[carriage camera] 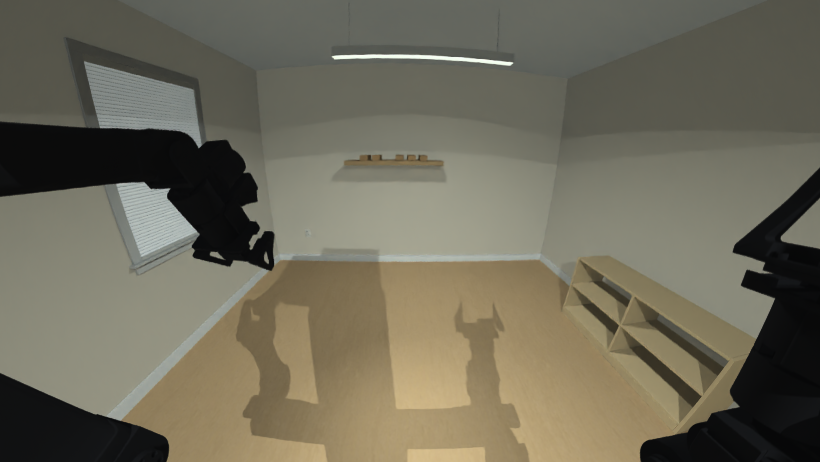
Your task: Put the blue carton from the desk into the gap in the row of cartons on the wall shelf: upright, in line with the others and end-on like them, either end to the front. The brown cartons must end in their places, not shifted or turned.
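Note:
The wall shelf (393, 162) hangs on the far wall. Two brown cartons (377, 157) stand on its left part and three brown cartons (411, 157) on its right part, with a gap between the two groups. The blue carton does not show in the carriage view. My left gripper (247, 261) is at the left of the picture, in front of the left wall and well short of the shelf. Its fingers are apart and no carton shows between them. My right gripper (794, 252) is partly cut off at the right edge; its floor shadow shows two spread fingers.
A low wooden shelf unit (665, 301) stands on the floor along the right wall. A window (146, 149) with blinds is in the left wall, behind my left arm. A long lamp (422, 55) hangs from the ceiling. Shadows of the robot and arms lie across the floor (424, 344).

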